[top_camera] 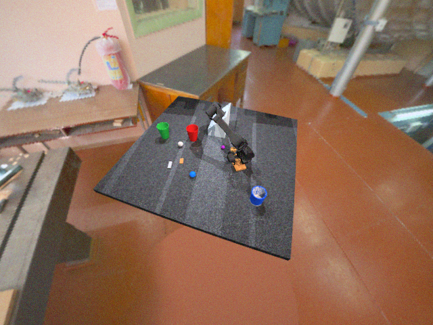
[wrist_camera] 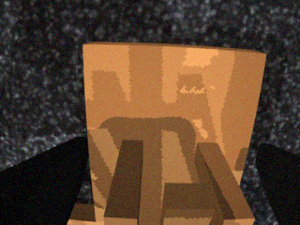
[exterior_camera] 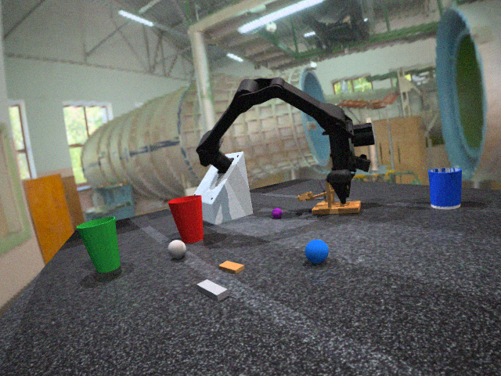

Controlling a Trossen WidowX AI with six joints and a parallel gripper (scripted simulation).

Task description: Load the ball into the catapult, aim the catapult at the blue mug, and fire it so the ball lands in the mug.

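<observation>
Now: gripper tip 15 cm to the left of the purple ball, 15 cm past it and 2 cm above it. Also, from my gripper tip: blue ball (30 cm to the right, 17 cm ahead, 1 cm below); then blue mug (25 cm ahead, 15 cm to the left); then catapult (7 cm behind, 3 cm to the right, 2 cm above).
</observation>
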